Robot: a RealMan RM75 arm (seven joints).
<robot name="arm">
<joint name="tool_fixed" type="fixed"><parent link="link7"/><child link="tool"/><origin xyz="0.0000 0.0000 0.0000"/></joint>
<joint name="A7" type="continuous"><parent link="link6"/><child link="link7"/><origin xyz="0.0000 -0.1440 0.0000" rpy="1.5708 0.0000 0.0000"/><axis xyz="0 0 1"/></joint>
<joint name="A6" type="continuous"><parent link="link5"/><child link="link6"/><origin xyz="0.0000 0.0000 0.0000" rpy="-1.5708 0.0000 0.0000"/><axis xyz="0 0 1"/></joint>
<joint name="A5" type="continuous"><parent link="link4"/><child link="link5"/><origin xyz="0.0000 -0.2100 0.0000" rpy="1.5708 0.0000 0.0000"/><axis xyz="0 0 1"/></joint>
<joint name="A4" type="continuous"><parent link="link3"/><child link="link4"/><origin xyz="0.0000 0.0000 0.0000" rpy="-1.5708 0.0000 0.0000"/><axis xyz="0 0 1"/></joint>
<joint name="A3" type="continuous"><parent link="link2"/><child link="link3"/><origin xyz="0.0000 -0.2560 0.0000" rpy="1.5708 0.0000 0.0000"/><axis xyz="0 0 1"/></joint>
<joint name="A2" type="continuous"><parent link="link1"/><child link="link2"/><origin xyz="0.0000 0.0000 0.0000" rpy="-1.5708 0.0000 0.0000"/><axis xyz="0 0 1"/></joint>
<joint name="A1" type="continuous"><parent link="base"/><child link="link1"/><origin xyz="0.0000 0.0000 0.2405"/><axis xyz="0 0 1"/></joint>
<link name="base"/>
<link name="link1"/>
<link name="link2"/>
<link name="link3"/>
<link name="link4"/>
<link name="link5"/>
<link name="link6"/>
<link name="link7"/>
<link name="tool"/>
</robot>
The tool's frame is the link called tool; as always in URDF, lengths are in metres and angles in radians. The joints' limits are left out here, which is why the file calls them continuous.
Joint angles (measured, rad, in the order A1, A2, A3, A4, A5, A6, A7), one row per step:
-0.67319, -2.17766, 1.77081, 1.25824, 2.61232, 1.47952, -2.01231
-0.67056, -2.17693, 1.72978, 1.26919, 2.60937, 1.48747, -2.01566
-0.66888, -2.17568, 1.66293, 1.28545, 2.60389, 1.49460, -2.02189
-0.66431, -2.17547, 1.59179, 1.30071, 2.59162, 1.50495, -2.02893
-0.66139, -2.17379, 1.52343, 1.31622, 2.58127, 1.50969, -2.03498
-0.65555, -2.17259, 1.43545, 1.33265, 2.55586, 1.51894, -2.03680
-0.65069, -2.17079, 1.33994, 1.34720, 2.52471, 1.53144, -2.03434
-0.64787, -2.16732, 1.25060, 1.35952, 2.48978, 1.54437, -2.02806
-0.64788, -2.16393, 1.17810, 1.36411, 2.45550, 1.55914, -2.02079
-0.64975, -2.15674, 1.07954, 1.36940, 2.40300, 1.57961, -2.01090
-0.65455, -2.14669, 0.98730, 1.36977, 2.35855, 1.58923, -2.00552
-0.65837, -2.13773, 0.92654, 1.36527, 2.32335, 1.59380, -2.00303
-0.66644, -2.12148, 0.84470, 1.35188, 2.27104, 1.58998, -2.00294
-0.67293, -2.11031, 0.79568, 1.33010, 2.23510, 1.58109, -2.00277
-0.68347, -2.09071, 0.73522, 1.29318, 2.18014, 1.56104, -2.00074
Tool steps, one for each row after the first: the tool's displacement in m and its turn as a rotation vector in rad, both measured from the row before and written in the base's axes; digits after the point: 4 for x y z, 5 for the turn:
0.0010, 0.0047, 0.0065, 0.02518, -0.02396, 0.02451
0.0020, 0.0083, 0.0107, 0.04507, -0.04182, 0.03650
0.0008, 0.0070, 0.0111, 0.04216, -0.04847, 0.04565
0.0005, 0.0077, 0.0118, 0.04672, -0.04649, 0.03782
-0.0004, 0.0076, 0.0146, 0.04922, -0.06791, 0.04907
-0.0015, 0.0071, 0.0162, 0.04895, -0.07390, 0.04844
-0.0016, 0.0060, 0.0160, 0.04415, -0.07152, 0.03764
-0.0015, 0.0037, 0.0125, 0.02848, -0.06128, 0.02782
-0.0016, 0.0047, 0.0182, 0.04080, -0.08705, 0.03049
-0.0026, 0.0056, 0.0185, 0.05081, -0.07746, 0.02754
-0.0019, 0.0035, 0.0126, 0.03432, -0.05610, 0.01706
-0.0025, 0.0061, 0.0184, 0.05549, -0.08100, 0.02255
-0.0024, 0.0043, 0.0101, 0.03224, -0.05644, 0.01712
-0.0027, 0.0070, 0.0142, 0.04767, -0.07877, 0.01769

